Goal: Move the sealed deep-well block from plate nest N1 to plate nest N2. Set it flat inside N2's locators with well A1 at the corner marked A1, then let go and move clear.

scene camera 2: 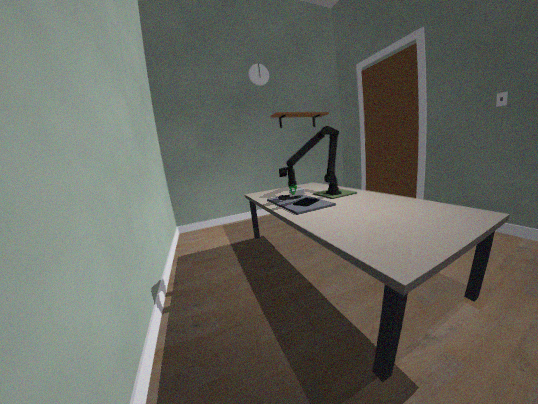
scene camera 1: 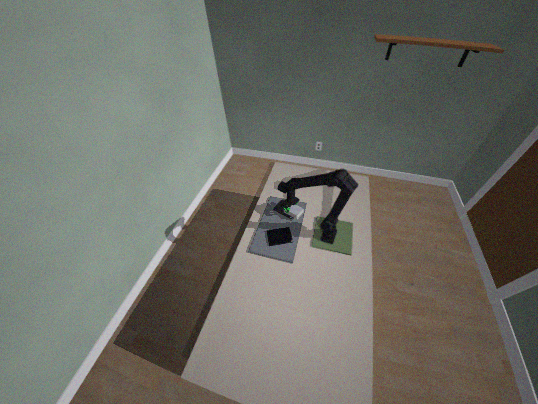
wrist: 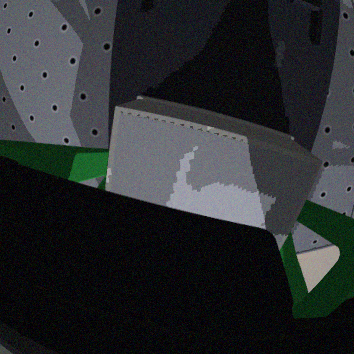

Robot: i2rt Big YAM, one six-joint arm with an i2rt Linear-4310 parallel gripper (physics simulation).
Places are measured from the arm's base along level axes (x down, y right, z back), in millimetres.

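Pixels of known places: gripper, fingertip midpoint: [scene camera 2: 293, 193] [scene camera 1: 290, 209] [wrist: 202, 181]; arm's base at its link origin: [scene camera 2: 333, 193] [scene camera 1: 328, 235].
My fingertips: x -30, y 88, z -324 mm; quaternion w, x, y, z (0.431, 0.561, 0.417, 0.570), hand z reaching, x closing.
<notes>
Ahead of a thing's pixels: the offset from my fingertips to its top centre. Level surfaces: height alone.
My gripper [scene camera 1: 287, 210] [scene camera 2: 293, 189] [wrist: 202, 181], with green fingers, is shut on the pale grey deep-well block {dx -38, dy -8, dz +27 mm} [scene camera 1: 297, 212] [scene camera 2: 300, 192] [wrist: 175, 165]. It holds the block low over the far part of the grey perforated board [scene camera 1: 280, 254] [scene camera 2: 326, 203] [wrist: 45, 55]. A black nest {dx +11, dy -238, dz +16 mm} [scene camera 1: 279, 236] [scene camera 2: 306, 201] on the near part of the board holds no block. A second dark nest {dx +11, dy +10, dz -37 mm} [scene camera 1: 279, 208] [scene camera 2: 284, 197] shows beside and under the gripper. The nest labels, the A1 marks and the block's underside cannot be made out. The black gripper body hides part of the block in the wrist view.
The arm's base stands on a green mat [scene camera 1: 344, 242] [scene camera 2: 352, 192] beside the board. The pale table {dx +42 mm} [scene camera 1: 300, 310] [scene camera 2: 380, 235] carries both. The board lies close to the table's long edge. A wooden shelf [scene camera 1: 435, 43] [scene camera 2: 300, 115] is on the wall.
</notes>
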